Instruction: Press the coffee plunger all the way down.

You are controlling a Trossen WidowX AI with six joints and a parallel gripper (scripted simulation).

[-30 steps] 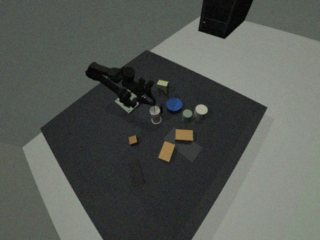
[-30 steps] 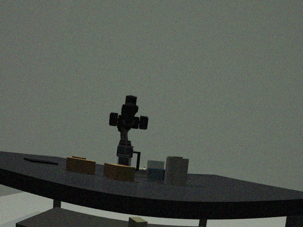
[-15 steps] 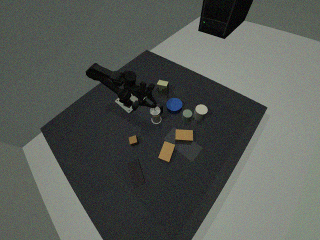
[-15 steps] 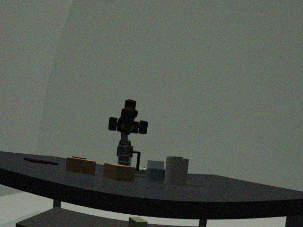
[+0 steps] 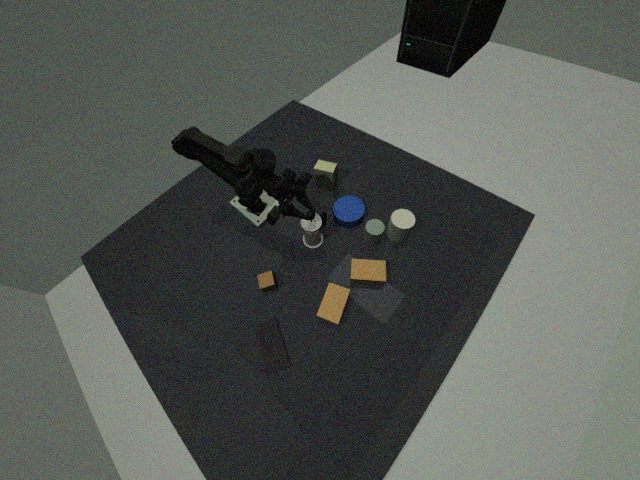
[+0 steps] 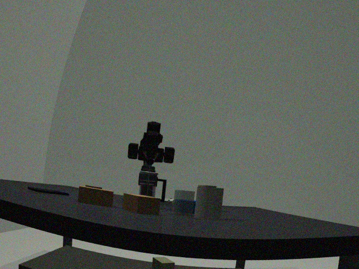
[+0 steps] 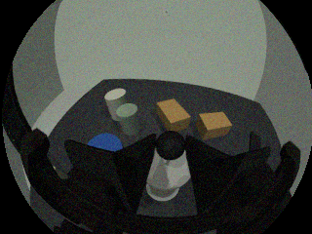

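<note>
Now: gripper tip 90 mm above the coffee press, 20 mm to the right of it and 10 mm past it. Round my gripper tip: blue cylinder 160 mm to the left, 160 mm below, 50 mm ahead; then white cylinder 240 mm ahead, 170 mm to the left, 130 mm below; then green cylinder 170 mm ahead, 140 mm below, 110 mm to the left.
</note>
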